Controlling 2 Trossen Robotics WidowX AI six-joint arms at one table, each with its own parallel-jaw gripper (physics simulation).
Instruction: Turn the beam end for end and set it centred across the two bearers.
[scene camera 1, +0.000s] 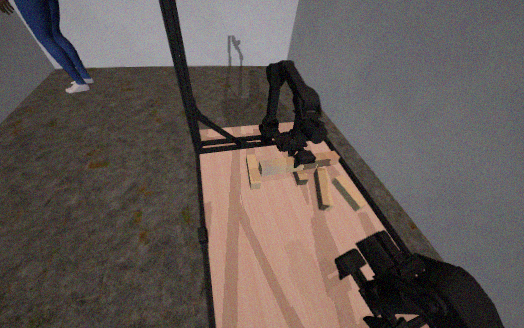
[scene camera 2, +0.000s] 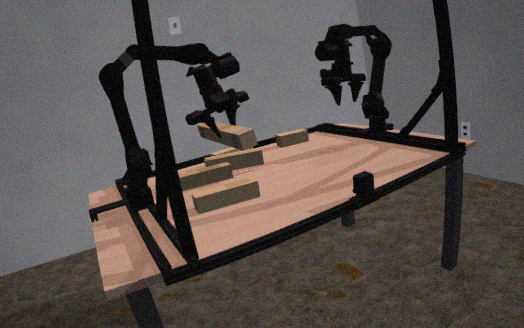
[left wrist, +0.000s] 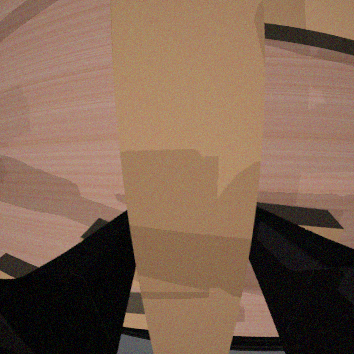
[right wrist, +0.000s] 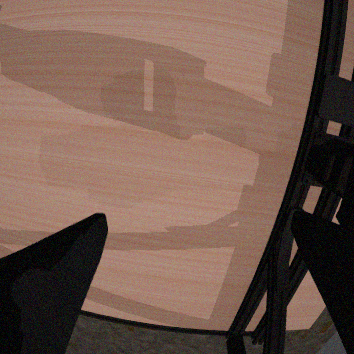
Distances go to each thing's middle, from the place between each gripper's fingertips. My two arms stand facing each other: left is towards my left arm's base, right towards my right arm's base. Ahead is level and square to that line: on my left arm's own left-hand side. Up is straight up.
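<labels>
The beam (scene camera 2: 242, 138) is 30 mm ahead of my left hand, and by its middle, the beam is nearer to my left hand than to my right hand.
From my right hand, the beam is 60 mm ahead, 450 mm to the left and 10 mm below.
</labels>
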